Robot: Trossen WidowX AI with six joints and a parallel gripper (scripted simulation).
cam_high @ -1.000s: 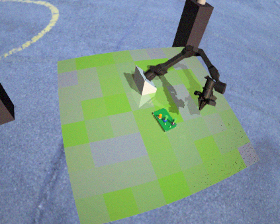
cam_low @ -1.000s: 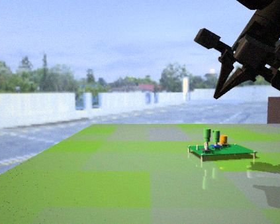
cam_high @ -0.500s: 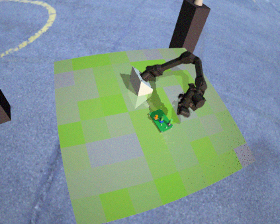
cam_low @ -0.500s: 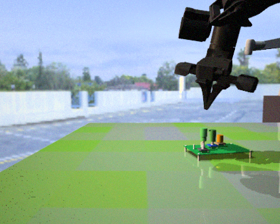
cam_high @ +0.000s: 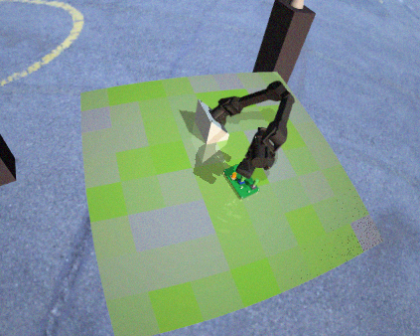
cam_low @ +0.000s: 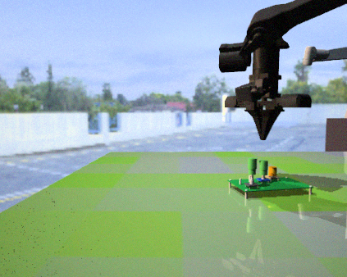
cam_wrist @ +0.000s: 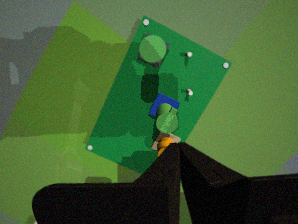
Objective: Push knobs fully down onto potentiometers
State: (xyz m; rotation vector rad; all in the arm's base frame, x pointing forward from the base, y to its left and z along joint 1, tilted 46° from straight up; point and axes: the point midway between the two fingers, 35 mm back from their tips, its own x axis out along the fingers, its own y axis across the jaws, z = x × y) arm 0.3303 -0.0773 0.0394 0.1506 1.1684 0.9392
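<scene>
My gripper tip is now 60 mm above the green knob.
</scene>
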